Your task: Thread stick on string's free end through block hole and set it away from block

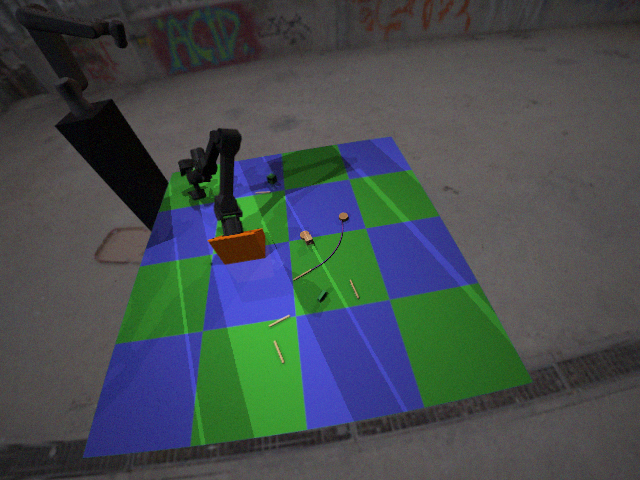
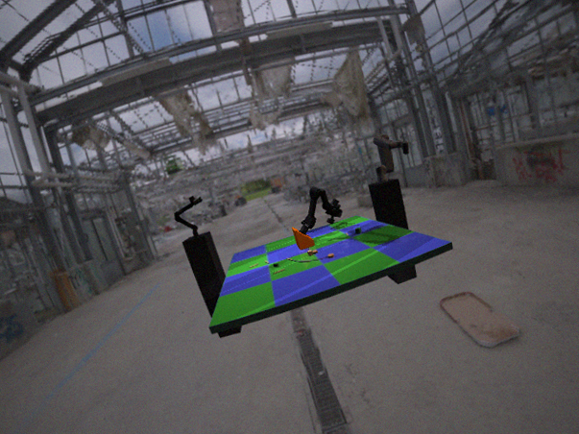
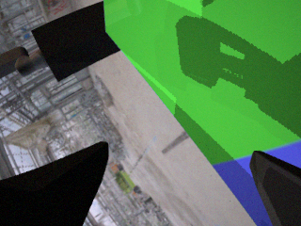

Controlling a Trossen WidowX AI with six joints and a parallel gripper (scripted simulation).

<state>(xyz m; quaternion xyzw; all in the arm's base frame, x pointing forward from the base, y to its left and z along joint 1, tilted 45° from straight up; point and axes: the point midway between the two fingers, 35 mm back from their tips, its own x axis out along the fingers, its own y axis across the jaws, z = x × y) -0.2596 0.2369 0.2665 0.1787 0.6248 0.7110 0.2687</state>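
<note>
My gripper tip is now 57 cm short of the wooden block, 38 cm to the left of it and 8 cm above it. Round my gripper tip: thin wooden stick: 55 cm ahead, 52 cm to the right, 9 cm below; then round wooden button: 73 cm ahead, 27 cm to the right, 9 cm below; then purple string: 57 cm ahead, 51 cm to the right, 9 cm below.
</note>
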